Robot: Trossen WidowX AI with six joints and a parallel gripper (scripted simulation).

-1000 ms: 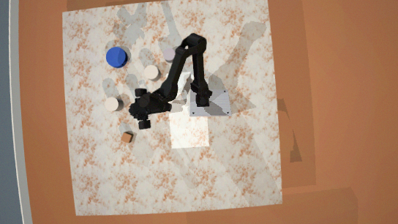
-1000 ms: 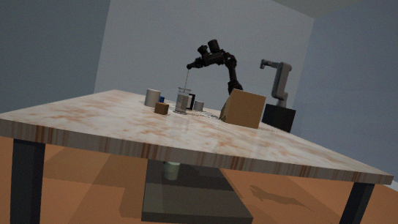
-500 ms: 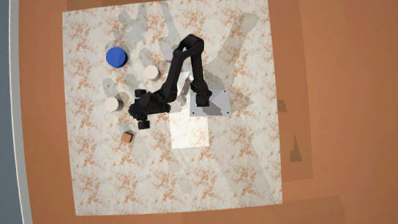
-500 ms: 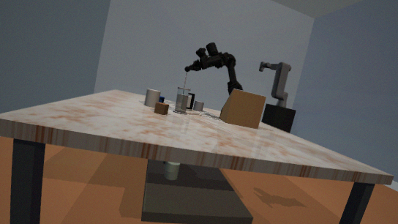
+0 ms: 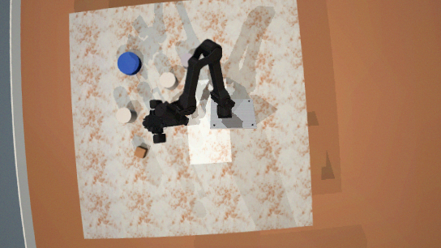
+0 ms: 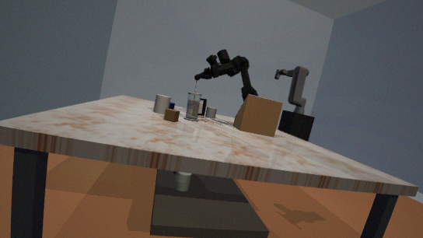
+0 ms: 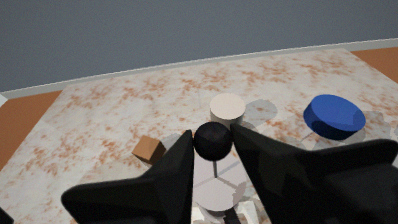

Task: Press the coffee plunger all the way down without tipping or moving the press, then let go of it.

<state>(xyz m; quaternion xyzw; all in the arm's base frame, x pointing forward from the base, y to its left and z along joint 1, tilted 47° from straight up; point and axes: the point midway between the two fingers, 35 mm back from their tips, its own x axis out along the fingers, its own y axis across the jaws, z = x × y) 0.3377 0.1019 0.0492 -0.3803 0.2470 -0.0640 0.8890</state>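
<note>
The coffee press lies 12 cm below my gripper tip, 3 cm behind it and 1 cm to the right of it. Round my gripper tip: blue cylinder 33 cm to the right, 21 cm below, 14 cm ahead; then small brown cube 21 cm below, 15 cm to the left, 8 cm ahead.
</note>
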